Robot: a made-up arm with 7 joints.
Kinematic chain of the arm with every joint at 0, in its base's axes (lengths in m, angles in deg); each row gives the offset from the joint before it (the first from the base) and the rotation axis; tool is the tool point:
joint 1: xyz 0 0 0 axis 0 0.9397 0.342
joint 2: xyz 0 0 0 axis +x
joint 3: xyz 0 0 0 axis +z
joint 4: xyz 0.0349 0 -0.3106 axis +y
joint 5: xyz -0.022 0 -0.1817 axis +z
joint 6: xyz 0 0 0 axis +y
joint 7: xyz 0 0 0 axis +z
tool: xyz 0 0 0
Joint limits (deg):
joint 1: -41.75..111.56
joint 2: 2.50..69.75
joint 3: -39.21..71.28
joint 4: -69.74..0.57
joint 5: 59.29..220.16
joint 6: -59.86..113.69
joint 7: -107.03..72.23
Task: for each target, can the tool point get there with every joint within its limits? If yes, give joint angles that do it. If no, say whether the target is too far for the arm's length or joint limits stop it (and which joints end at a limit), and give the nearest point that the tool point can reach.
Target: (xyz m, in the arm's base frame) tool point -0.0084 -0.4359 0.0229
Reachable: no: joint limits stop it (at a limit: joint 1, joint 2, joint 3, joint 4) | nearest point -0.3710 -0.2172 -0.0984 | short by 0.440 m
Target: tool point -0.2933 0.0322 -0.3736
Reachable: yes | joints 55.87 16.46 -27.31 -46.73 182.71 -19.80 40.03
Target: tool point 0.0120 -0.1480 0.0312
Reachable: no: joint limits stop it (at a limit: joint 1, joint 2, joint 3, joint 4) | nearest point -0.3710 -0.2172 -0.0984 | short by 0.410 m
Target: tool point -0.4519 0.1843 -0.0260
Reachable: yes | joints 86.64 28.11 58.22 -33.05 195.00 89.66 -23.57
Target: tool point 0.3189 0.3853 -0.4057
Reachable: no: too far | nearest point 0.2454 0.2965 -0.3122 | short by 0.148 m
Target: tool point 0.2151 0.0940 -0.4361
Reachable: yes | joints -21.30 11.32 19.11 -9.20 114.38 42.39 -80.59
